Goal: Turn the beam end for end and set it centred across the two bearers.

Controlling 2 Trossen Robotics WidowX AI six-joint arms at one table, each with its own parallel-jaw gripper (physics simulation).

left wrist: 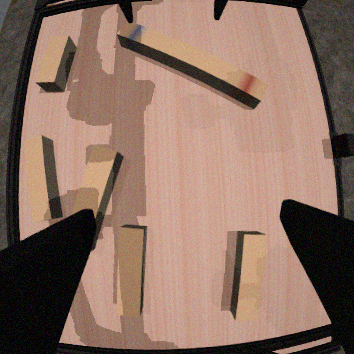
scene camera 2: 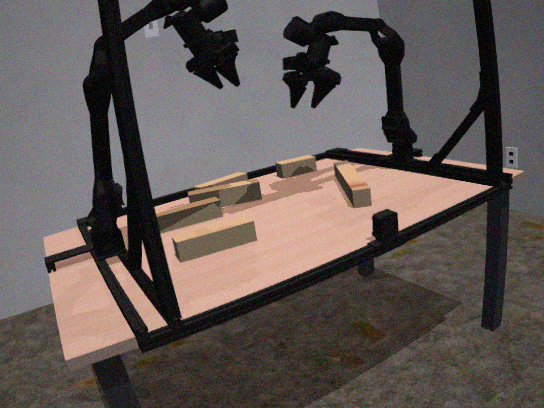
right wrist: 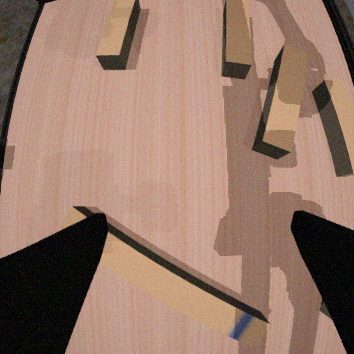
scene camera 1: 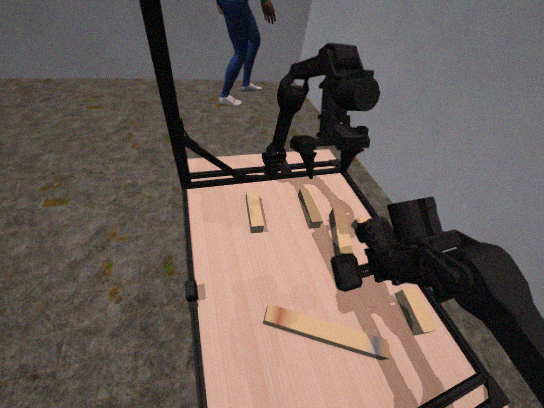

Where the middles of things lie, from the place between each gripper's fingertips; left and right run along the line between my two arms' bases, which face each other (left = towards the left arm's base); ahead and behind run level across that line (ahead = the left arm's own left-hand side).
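The beam [scene camera 1: 342, 337] is 10 cm to the right of my right hand and 4 cm behind it, and it sits 22 cm below that hand.
Measured from the beam, my left hand is 30 cm to the left and 4 cm past it, and it is 30 cm above it.
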